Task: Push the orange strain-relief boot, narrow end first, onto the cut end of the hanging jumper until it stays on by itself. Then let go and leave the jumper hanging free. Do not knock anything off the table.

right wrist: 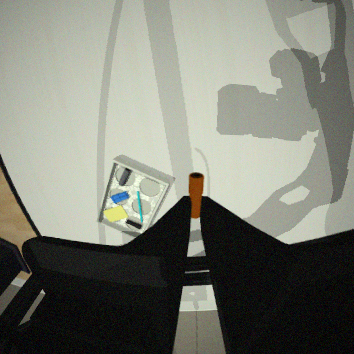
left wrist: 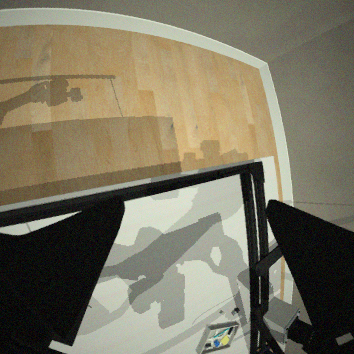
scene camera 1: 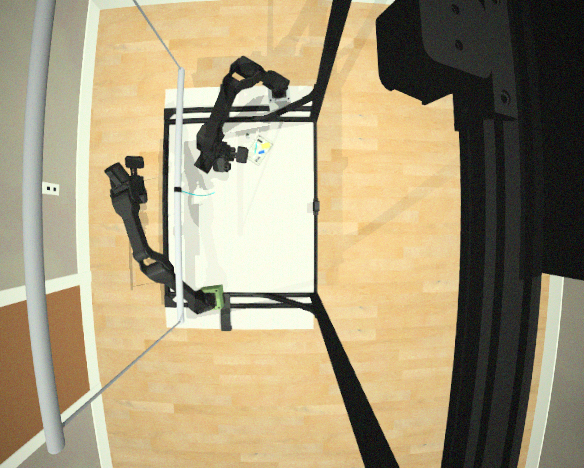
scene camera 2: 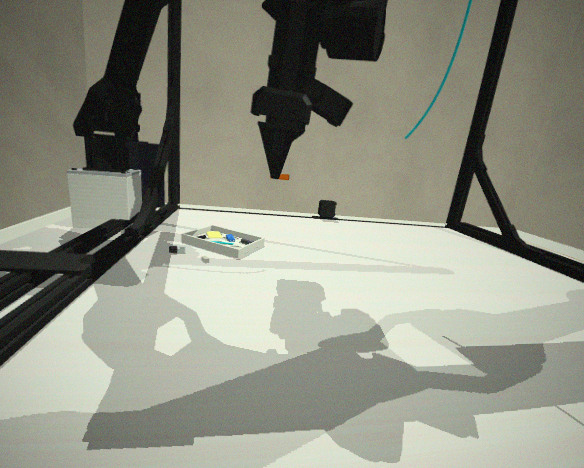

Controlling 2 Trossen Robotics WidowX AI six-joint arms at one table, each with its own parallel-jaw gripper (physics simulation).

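Pixels of known places: left gripper, fingertip midpoint: [left wrist: 196,205] [scene camera 1: 140,172]; right gripper, fingertip midpoint: [right wrist: 194,202] [scene camera 1: 230,157] [scene camera 2: 274,178]; left arm's base, link origin: [scene camera 1: 209,300]; right arm's base, link origin: [left wrist: 291,326] [scene camera 1: 278,91] [scene camera 2: 107,169].
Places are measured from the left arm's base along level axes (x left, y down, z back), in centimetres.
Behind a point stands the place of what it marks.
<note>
The orange boot [scene camera 2: 284,177] @[x -18.9, y -6.3, z -60.8 cm] [right wrist: 196,185] @[x -19.2, y -6.7, z -60.5 cm] is between the fingertips of my right gripper [scene camera 2: 275,176] @[x -19.7, y -6.0, z -61.9 cm] [right wrist: 194,202] @[x -19.7, y -6.0, z -61.9 cm], which is shut on it high above the table. In the right wrist view its wider, hollow end points away from the fingers; its narrower end is toward the palm. The teal jumper [scene camera 1: 200,195] @[x -10.5, y -22.3, z -44.3 cm] [scene camera 2: 440,92] @[x -10.8, y -18.7, z -44.8 cm] hangs in a curve from a black clamp [scene camera 1: 177,189] @[x -10.1, y -40.1, z -43.8 cm]; its cut end is free, to the right of and higher than the boot in scene camera 2, clearly apart from it. My left gripper [left wrist: 196,205] @[x 17.1, y -13.1, z -59.0 cm] is wide open and empty, well away from the jumper.
A shallow tray [scene camera 2: 215,248] @[x -26.9, y 7.3, z -69.6 cm] [right wrist: 145,167] @[x -26.9, y 7.7, z -63.4 cm] with yellow, blue, teal and black pieces stands on the table. A small dark block [scene camera 2: 173,249] @[x -26.0, y 7.2, z -76.2 cm] and a small pale piece [scene camera 2: 205,259] @[x -22.3, y 7.4, z -71.2 cm] lie near it. A white bar [scene camera 1: 179,240] @[x -8.6, y -39.8, z -29.1 cm] crosses above the table. Black frame rails border the table.
</note>
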